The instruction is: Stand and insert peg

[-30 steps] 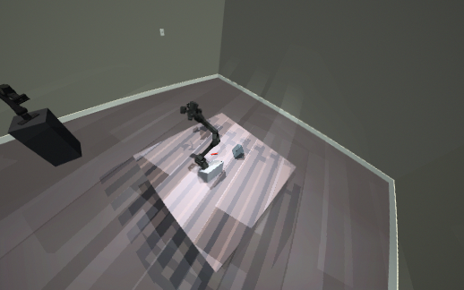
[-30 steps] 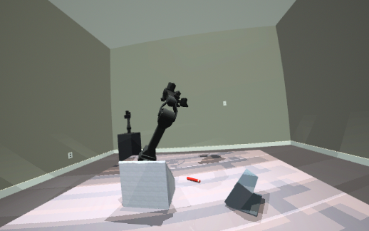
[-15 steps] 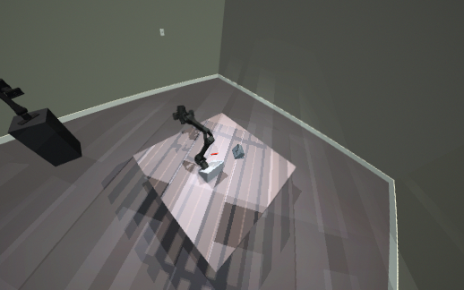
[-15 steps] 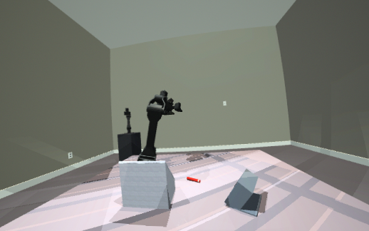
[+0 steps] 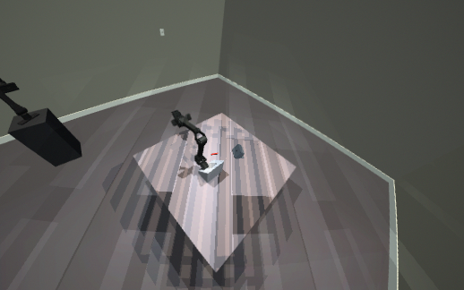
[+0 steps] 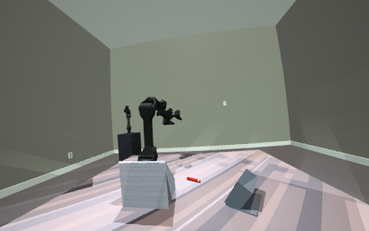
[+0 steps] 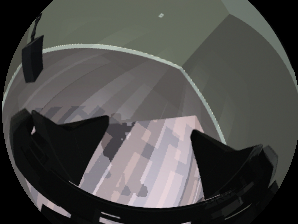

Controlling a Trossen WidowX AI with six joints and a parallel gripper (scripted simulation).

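My gripper tip is 360 mm to the left of the red peg, 320 mm above it and 180 mm short of it. Round my gripper tip: panel (500 mm to the right, 390 mm ahead, 280 mm below).
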